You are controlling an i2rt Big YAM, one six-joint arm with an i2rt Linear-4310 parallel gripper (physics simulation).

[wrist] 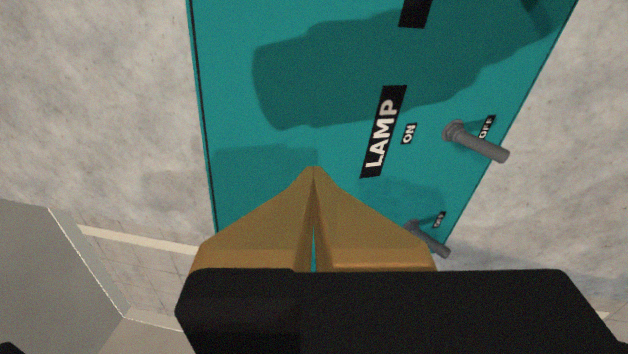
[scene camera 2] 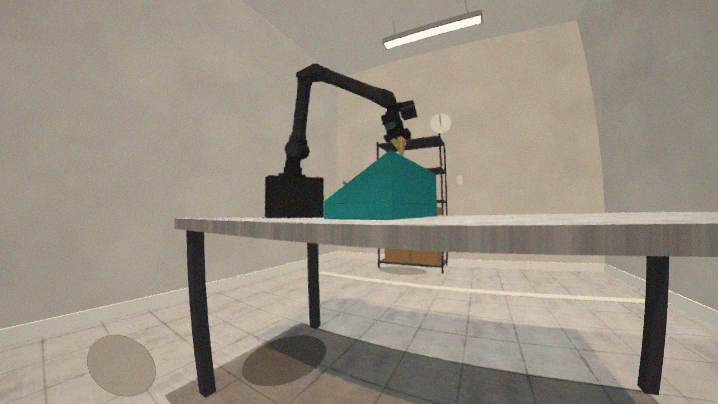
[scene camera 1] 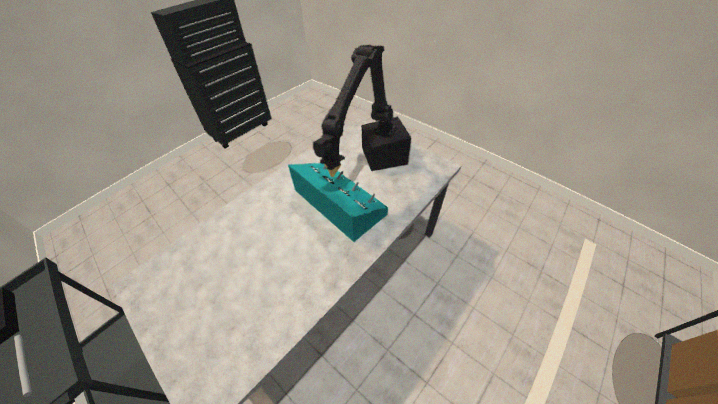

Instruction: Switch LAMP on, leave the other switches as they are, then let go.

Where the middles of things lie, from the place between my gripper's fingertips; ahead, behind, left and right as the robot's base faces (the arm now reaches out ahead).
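Labels:
The teal sloped switch box (scene camera 2: 393, 187) is here in my sight, 2 cm to the right of my hand, 4 cm behind it and 16 cm below it.

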